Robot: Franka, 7 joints.
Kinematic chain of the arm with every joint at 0, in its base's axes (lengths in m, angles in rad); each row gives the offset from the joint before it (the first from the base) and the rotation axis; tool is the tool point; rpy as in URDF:
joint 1: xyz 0 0 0.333 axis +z
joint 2: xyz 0 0 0 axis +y
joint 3: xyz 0 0 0.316 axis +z
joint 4: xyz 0.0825 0 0 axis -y
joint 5: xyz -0.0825 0 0.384 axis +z
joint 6: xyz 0 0 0 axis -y
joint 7: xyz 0.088 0 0 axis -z
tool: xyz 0 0 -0.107 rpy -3.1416 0 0
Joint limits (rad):
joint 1: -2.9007..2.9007
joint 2: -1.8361..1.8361
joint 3: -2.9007..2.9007
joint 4: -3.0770..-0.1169
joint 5: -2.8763..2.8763
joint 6: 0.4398..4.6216
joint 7: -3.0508..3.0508
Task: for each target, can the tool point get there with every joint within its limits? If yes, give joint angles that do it. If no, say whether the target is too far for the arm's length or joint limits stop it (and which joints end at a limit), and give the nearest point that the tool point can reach.
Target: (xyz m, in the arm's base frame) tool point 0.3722 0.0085 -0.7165
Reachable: no: too far | nearest point 0.3363 0.0077 -0.3581 | short by 0.360 m
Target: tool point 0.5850 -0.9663 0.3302
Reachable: no: too far | nearest point 0.4443 -0.7339 0.3309 | short by 0.272 m
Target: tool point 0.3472 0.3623 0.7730
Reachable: yes | joints 0.6056 0.2093 0.5102 -0.9290 -0.8381 0.8177 -1.6619
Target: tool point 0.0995 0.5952 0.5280
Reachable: yes | joints 0.6059 0.1568 0.6768 -1.8755 1.6652 1.6831 -2.5196
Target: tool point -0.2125 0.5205 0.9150
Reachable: yes | joints -2.2100 -0.6624 -1.3086 -1.0361 -0.0349 2.3285 -1.4100
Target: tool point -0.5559 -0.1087 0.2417
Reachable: yes | joints -1.1911 -1.4995 -1.7762 -2.1711 2.1199 2.3084 -0.2297
